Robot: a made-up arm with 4 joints.
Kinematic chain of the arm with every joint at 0, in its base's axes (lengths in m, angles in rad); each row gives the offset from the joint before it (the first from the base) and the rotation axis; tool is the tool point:
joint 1: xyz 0 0 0.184 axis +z
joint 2: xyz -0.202 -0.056 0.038 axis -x
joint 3: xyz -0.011 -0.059 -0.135 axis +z
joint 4: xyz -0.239 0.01 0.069 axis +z
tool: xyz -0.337 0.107 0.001
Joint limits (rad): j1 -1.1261..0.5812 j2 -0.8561..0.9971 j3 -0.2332..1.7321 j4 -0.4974..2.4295
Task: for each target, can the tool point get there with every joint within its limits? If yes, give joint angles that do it. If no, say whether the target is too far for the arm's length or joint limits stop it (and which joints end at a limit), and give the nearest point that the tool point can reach.
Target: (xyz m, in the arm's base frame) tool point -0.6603 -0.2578 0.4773
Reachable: yes | joints -0.6887 0.5314 1.0465 0.8185
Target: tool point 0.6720 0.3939 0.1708
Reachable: no: joint limits stop it (at a limit: joint 1, joint 2, joint 3) | nearest point 0.2068 -0.0304 0.0272 | short by 0.646 m
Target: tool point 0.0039 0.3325 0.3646
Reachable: no: joint limits stop it (at a limit: joint 1, joint 3, joint 4) | nearest point -0.0843 0.6497 0.4046 | short by 0.332 m
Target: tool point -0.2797 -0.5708 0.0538
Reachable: yes | joints 0.3422 -0.2549 0.0636 1.8066
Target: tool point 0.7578 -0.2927 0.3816
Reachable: no: joint limits stop it (at a limit: joint 1, joint 3) | nearest point 0.3844 -0.3431 0.3386 | short by 0.379 m
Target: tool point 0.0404 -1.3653 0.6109
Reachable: no: too far | nearest point -0.0401 -0.7732 0.4216 | short by 0.627 m
